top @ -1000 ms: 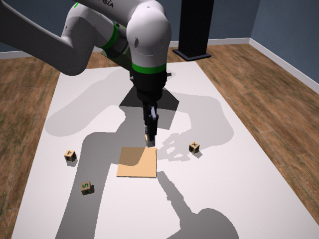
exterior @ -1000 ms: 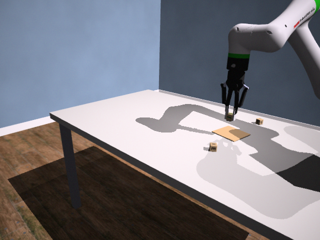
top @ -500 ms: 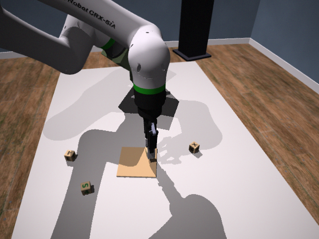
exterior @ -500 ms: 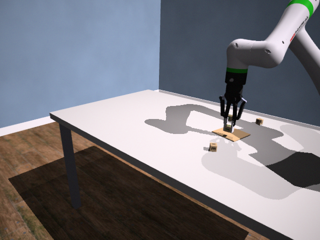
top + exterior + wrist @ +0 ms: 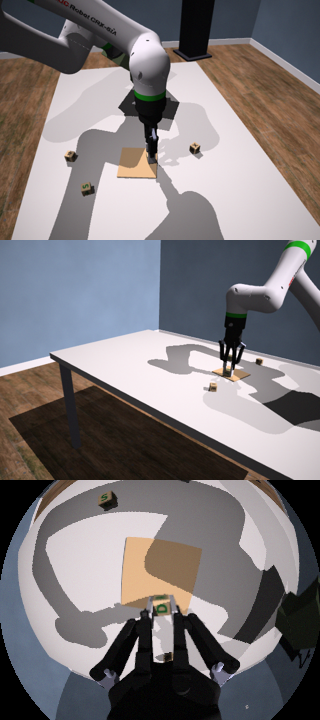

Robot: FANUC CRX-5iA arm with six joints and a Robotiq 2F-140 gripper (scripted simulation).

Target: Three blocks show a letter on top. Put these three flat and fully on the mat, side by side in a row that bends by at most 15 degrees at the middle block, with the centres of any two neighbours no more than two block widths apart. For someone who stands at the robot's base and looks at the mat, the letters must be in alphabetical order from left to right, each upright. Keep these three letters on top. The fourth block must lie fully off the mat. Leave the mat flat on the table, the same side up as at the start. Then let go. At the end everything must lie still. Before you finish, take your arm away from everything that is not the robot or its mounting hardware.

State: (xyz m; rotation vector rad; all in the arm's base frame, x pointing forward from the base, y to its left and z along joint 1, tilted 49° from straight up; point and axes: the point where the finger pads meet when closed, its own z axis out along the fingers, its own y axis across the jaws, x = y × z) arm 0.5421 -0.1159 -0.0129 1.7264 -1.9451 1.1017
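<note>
Right now the mat is 50 mm to the right of my hand, 40 mm below it and 10 mm behind it.
</note>
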